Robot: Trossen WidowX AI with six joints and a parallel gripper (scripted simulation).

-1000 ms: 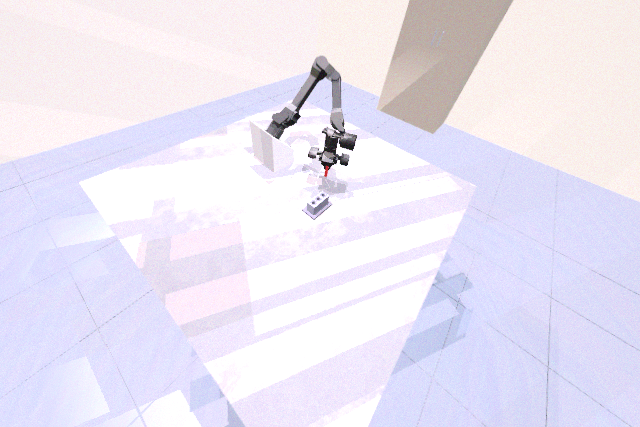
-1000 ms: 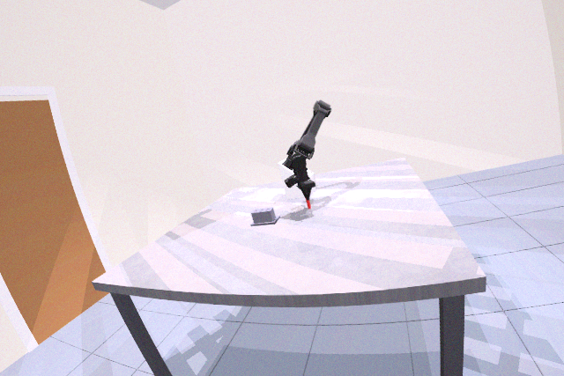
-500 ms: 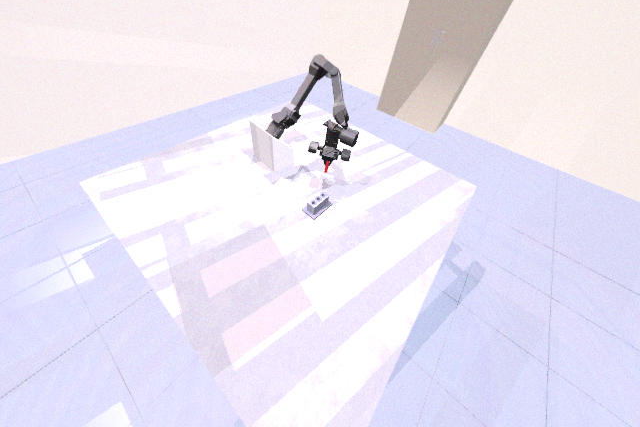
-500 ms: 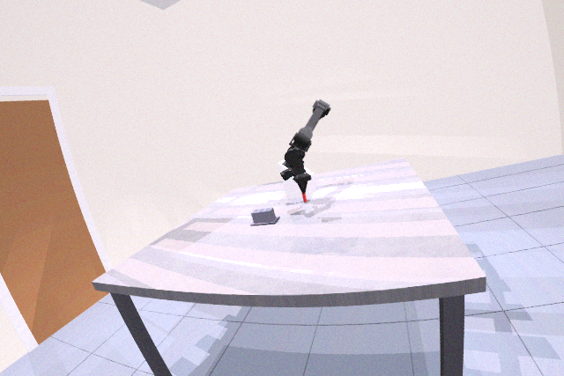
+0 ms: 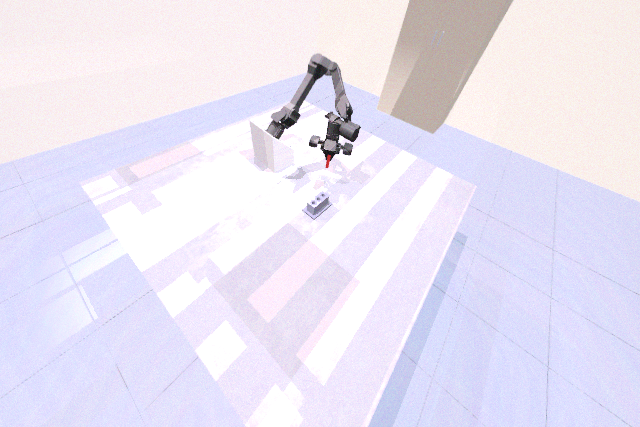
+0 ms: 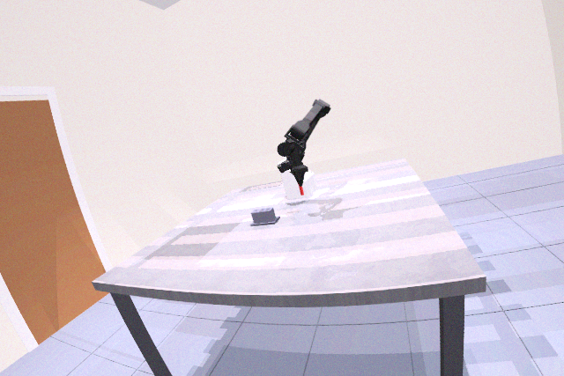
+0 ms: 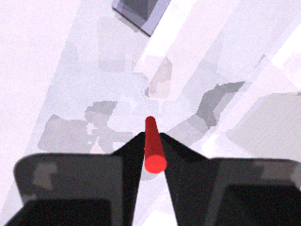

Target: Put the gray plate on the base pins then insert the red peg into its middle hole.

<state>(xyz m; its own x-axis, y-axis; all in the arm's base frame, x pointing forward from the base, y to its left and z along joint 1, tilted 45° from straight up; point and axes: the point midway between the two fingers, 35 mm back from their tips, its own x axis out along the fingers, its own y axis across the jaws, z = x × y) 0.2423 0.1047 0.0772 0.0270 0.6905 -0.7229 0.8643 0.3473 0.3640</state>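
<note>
Now: the gray plate 170 mm to the right of my gripper tip, 100 mm ahead of it and 70 mm below it. Also, from my gripper tip: dark base 170 mm to the right, 100 mm below, 100 mm ahead; red peg right at my gripper tip.
</note>
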